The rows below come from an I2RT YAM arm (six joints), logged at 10 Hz.
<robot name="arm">
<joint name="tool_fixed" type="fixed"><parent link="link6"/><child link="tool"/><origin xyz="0 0 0" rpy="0 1.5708 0"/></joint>
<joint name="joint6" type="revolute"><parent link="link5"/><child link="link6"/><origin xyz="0.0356 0 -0.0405" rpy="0 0 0"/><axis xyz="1 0 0"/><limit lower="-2.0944" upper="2.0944"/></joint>
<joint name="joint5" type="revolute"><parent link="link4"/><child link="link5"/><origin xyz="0.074 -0.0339 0.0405" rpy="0 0 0"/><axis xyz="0 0 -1"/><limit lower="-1.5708" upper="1.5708"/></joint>
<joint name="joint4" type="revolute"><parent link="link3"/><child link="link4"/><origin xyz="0.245 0.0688 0.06" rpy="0 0 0"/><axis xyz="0 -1 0"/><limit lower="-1.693" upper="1.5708"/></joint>
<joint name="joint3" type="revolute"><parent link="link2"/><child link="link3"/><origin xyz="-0.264 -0.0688 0" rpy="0 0 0"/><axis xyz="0 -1 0"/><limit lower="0" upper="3.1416"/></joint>
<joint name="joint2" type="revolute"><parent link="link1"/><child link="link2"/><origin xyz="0.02 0.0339 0.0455" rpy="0 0 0"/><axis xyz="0 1 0"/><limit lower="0" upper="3.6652"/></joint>
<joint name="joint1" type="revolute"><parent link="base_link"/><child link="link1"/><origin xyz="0 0 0.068" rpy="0 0 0"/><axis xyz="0 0 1"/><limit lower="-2.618" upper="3.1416"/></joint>
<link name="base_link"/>
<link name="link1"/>
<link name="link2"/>
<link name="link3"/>
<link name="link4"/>
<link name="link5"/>
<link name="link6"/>
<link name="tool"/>
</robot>
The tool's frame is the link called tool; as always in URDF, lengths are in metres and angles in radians.
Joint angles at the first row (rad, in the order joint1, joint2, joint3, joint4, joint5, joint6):
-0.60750 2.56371 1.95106 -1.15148 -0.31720 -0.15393
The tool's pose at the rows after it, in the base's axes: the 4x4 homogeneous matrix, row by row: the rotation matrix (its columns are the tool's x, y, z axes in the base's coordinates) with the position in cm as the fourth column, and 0 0 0 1 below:
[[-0.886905 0.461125 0.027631 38.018], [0.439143 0.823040 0.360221 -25.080], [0.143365 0.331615 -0.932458 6.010], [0 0 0 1]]
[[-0.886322 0.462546 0.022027 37.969], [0.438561 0.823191 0.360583 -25.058], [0.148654 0.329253 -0.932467 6.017], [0 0 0 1]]
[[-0.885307 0.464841 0.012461 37.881], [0.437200 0.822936 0.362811 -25.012], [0.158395 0.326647 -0.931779 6.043], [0 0 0 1]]
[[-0.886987 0.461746 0.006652 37.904], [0.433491 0.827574 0.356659 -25.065], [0.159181 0.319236 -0.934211 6.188], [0 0 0 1]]
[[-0.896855 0.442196 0.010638 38.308], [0.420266 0.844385 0.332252 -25.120], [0.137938 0.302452 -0.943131 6.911], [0 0 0 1]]
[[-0.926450 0.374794 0.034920 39.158], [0.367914 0.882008 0.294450 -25.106], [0.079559 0.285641 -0.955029 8.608], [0 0 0 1]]
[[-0.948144 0.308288 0.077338 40.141], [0.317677 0.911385 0.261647 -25.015], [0.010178 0.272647 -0.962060 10.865], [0 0 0 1]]
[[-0.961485 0.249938 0.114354 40.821], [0.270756 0.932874 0.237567 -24.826], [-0.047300 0.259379 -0.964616 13.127], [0 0 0 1]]
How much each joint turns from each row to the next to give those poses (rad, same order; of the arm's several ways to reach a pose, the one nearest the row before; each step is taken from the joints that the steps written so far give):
-0.00001 0.00001 0.00001 -0.00039 0.00039 -0.00001
0.00001 0.00001 0.00002 -0.00496 0.00305 0.00001
0.00001 -0.00002 0.00035 -0.00991 0.00381 -0.00037
-0.00001 0.00001 0.00650 -0.00725 0.00878 -0.00382
0.00535 -0.00611 0.02136 -0.00649 0.01754 -0.01105
0.01181 -0.01715 0.04201 -0.01148 0.01641 -0.05037
0.01337 -0.02100 0.05562 -0.01711 0.00267 -0.04348
0.01105 -0.02251 0.05037 -0.02405 -0.00038 -0.03891

